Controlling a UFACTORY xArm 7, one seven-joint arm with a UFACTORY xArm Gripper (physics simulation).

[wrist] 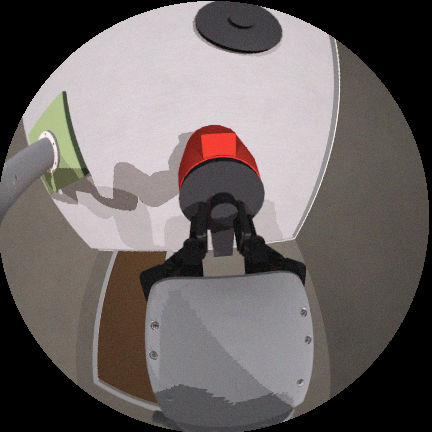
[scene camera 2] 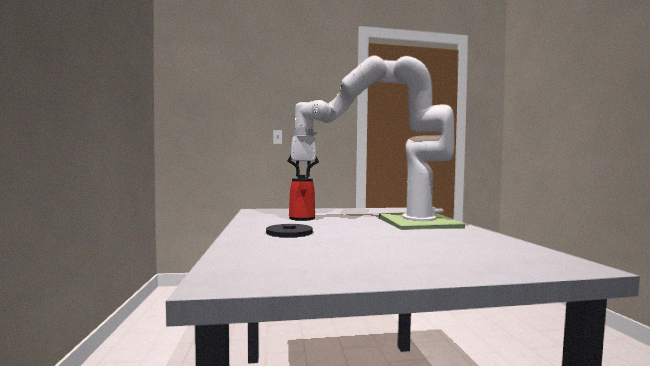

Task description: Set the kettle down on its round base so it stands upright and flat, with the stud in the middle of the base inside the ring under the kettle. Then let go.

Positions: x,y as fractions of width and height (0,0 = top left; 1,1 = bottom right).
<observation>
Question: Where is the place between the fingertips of my gripper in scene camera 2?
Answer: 0.47,0.49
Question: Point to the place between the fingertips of my gripper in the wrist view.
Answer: At 0.51,0.49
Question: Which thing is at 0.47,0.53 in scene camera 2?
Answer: A red kettle.
</observation>
